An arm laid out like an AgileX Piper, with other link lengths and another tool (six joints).
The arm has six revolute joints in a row. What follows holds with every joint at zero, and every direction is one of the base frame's.
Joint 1 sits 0.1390 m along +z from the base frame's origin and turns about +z.
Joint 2 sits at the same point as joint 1 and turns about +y.
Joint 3 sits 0.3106 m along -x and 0.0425 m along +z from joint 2 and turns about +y.
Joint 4 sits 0.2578 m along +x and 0.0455 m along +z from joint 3 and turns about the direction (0.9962, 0, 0.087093).
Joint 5 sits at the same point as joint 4 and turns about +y.
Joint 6 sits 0.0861 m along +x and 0.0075 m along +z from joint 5 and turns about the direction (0.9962, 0, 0.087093).
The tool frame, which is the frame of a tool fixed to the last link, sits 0.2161 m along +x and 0.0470 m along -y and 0.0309 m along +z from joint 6; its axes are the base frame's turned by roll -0.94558, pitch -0.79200 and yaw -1.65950 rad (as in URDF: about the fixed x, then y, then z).
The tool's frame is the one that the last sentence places.
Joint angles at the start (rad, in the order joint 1, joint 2, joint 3, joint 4, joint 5, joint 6):
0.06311 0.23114 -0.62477 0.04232 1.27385 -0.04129
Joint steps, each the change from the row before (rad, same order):
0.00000 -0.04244 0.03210 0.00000 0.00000 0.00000
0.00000 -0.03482 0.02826 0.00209 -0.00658 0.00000
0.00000 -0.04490 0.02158 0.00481 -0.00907 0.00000
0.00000 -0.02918 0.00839 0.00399 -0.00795 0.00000
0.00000 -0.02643 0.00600 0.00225 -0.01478 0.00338
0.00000 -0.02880 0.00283 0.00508 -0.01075 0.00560
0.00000 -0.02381 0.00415 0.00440 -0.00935 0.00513
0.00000 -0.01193 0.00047 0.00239 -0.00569 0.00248
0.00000 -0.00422 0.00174 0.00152 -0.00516 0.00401
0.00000 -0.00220 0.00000 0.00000 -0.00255 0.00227
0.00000 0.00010 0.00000 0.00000 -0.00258 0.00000
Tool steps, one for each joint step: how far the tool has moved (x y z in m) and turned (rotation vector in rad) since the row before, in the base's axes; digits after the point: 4 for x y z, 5 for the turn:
-0.0038 -0.0002 -0.0079 0.00065 -0.01032 0.00000
-0.0016 0.0005 -0.0060 0.00280 -0.01298 0.00074
-0.0007 0.0013 -0.0011 0.00644 -0.03204 0.00198
0.0003 0.0011 0.0023 0.00545 -0.02844 0.00167
0.0015 0.0006 0.0046 0.00714 -0.03463 -0.00165
0.0006 0.0013 0.0053 0.01132 -0.03575 -0.00116
0.0004 0.0011 0.0037 0.00992 -0.02812 -0.00099
0.0003 0.0006 0.0029 0.00528 -0.01668 -0.00033
0.0005 0.0004 0.0010 0.00523 -0.00706 -0.00161
0.0002 0.0000 0.0009 0.00228 -0.00446 -0.00138
0.0004 0.0000 0.0007 0.00026 -0.00246 -0.00014

